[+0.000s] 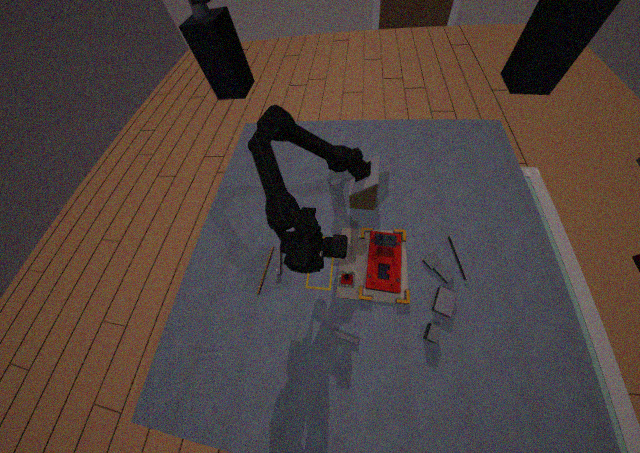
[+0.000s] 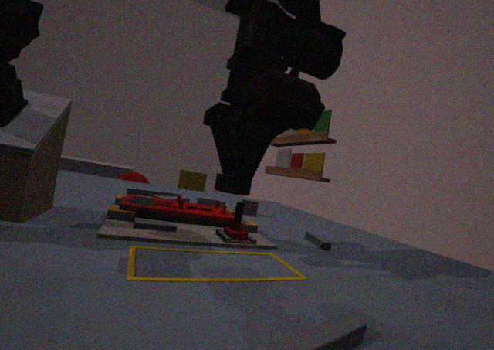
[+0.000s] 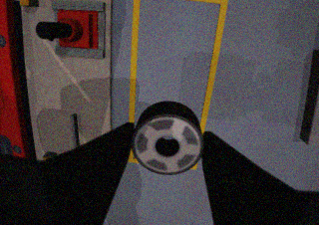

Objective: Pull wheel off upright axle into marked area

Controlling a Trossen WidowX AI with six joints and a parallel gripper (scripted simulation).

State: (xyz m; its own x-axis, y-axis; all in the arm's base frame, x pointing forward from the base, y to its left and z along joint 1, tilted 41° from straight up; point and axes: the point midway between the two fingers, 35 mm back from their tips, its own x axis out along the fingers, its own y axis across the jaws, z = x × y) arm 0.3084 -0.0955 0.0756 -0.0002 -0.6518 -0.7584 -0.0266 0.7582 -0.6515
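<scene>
Right now the thin dark axle is 40 mm ahead of my gripper tip, 100 mm to the left of it and 60 mm below it. From my gripper tip the other things lie so: wheel: right at my gripper tip.
</scene>
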